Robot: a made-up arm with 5 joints. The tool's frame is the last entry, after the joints. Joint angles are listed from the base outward. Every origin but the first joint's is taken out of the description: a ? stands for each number. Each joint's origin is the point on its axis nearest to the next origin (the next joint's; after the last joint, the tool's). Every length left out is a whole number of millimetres.
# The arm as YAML. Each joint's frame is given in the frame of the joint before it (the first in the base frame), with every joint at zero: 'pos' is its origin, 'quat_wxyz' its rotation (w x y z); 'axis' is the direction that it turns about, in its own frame. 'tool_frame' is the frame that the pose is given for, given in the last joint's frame.
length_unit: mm
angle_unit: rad
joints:
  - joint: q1
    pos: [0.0, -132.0, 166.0]
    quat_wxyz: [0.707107, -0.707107, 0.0, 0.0]
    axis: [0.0, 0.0, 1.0]
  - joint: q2
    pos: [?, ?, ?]
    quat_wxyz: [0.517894, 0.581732, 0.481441, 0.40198]
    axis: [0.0, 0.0, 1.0]
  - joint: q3
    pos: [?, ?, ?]
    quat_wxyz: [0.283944, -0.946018, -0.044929, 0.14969]
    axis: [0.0, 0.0, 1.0]
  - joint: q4
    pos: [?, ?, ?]
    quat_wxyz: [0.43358, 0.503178, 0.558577, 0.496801]
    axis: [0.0, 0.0, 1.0]
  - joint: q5
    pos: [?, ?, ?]
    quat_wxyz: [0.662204, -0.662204, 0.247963, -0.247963]
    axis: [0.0, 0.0, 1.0]
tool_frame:
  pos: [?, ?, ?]
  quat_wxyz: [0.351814, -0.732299, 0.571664, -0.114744]
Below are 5 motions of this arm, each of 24 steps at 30 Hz.
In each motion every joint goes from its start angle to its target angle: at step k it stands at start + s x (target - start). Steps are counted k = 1, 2, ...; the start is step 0. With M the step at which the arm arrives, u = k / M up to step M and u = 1 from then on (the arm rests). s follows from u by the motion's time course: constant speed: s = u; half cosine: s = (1 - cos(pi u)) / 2; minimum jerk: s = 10 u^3 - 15 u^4 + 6 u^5.
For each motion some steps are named. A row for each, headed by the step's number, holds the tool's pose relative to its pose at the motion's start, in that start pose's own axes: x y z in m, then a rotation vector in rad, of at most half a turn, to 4 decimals.
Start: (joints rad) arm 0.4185 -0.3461 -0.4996 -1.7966 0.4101
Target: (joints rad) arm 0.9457 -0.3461 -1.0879 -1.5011 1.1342
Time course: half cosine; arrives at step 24
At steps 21, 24:
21: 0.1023 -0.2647 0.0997 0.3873 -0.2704 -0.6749
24: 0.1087 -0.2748 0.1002 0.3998 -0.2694 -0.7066

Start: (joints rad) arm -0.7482 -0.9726 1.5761 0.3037 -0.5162
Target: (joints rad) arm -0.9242 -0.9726 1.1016 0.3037 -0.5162
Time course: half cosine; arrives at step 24
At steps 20, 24:
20: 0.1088 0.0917 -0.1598 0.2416 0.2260 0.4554
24: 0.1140 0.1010 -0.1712 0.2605 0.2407 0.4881

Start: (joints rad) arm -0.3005 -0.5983 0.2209 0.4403 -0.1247
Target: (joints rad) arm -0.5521 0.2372 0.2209 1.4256 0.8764
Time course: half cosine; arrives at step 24
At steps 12, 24:
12: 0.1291 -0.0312 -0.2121 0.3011 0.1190 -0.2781
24: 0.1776 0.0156 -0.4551 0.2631 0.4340 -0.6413

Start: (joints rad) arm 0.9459 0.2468 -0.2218 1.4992 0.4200
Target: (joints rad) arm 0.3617 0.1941 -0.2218 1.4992 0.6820
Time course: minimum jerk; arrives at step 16
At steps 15, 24:
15: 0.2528 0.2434 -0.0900 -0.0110 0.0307 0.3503
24: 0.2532 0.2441 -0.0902 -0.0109 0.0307 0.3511

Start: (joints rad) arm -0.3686 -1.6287 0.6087 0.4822 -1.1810
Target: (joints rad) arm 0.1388 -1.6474 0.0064 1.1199 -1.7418
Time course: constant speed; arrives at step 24
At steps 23, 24:
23: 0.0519 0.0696 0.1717 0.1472 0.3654 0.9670
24: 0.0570 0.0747 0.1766 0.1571 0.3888 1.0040

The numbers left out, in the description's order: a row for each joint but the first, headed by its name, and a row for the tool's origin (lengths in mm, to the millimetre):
q2: -373.0 -243.0 0.0
q3: -81.0 -20.0 0.0
q4: 206.0 49.0 0.0
q5: 118.0 -283.0 0.0
tool: -20.0 3.0 0.0

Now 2 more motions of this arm.
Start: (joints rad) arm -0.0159 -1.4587 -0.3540 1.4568 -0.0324
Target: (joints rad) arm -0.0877 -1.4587 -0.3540 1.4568 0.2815
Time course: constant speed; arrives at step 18
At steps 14, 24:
14: 0.0163 -0.0335 -0.0226 -0.0086 -0.1316 -0.1868
24: 0.0209 -0.0430 -0.0293 -0.0122 -0.1675 -0.2413

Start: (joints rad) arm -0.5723 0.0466 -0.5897 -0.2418 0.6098
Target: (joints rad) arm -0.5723 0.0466 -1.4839 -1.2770 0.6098
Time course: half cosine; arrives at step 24
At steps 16, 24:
16: -0.1850 0.1899 0.1938 0.1808 -0.6061 0.7030
24: -0.2831 0.1820 0.2517 0.2580 -0.8839 0.8428

